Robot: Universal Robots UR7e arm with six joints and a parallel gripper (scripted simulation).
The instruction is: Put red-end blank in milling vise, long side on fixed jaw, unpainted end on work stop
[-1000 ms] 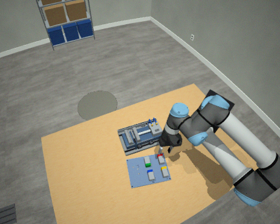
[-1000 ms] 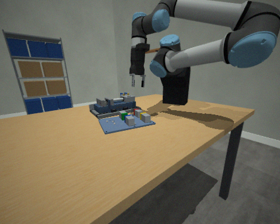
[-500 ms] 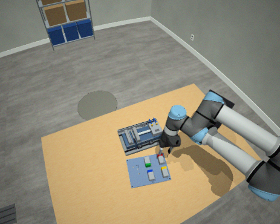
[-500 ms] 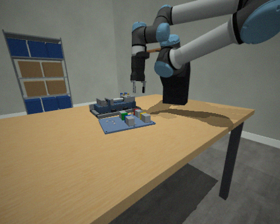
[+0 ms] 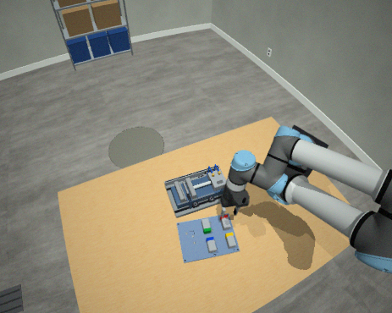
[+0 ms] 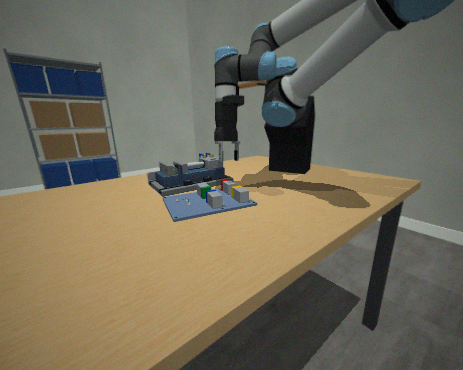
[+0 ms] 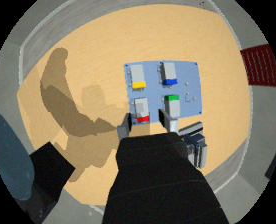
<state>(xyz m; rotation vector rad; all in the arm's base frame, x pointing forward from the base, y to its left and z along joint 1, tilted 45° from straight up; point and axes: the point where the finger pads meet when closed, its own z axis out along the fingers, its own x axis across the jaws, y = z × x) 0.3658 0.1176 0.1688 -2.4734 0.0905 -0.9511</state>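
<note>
My hand is 11 cm above the red-ended blank. The rest, counted from my hand: green-ended blank 9 cm ahead, 1 cm to the left, 11 cm below; then yellow-ended blank 9 cm to the left, 11 cm below; then blue-ended blank 8 cm ahead, 10 cm to the left, 11 cm below.
</note>
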